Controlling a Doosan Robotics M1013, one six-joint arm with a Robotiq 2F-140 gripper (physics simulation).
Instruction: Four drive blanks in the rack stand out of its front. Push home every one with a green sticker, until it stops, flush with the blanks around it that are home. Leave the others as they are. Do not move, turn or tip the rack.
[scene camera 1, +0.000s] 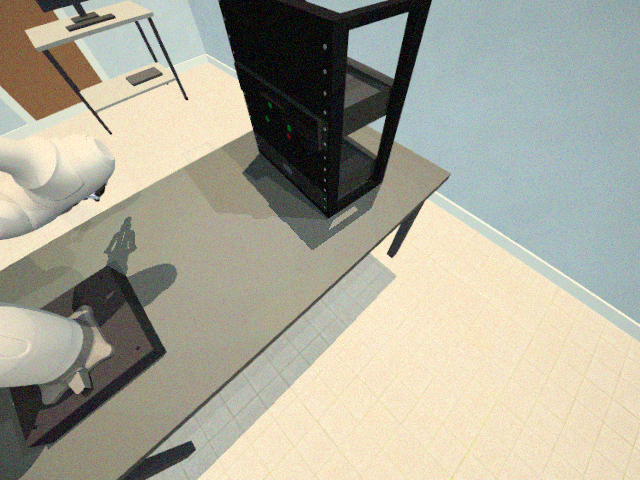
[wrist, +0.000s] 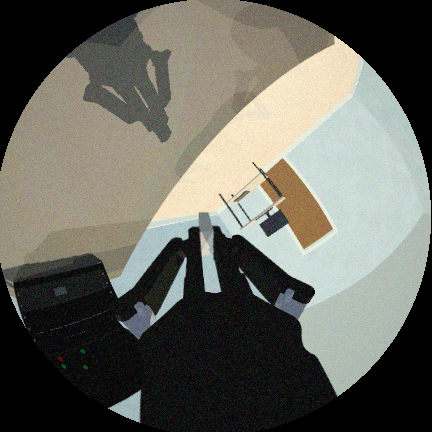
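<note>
Black rack visible at (scene camera 1: 304, 95) and also at (wrist: 100, 346); gripper (wrist: 203, 220) visible too.
</note>
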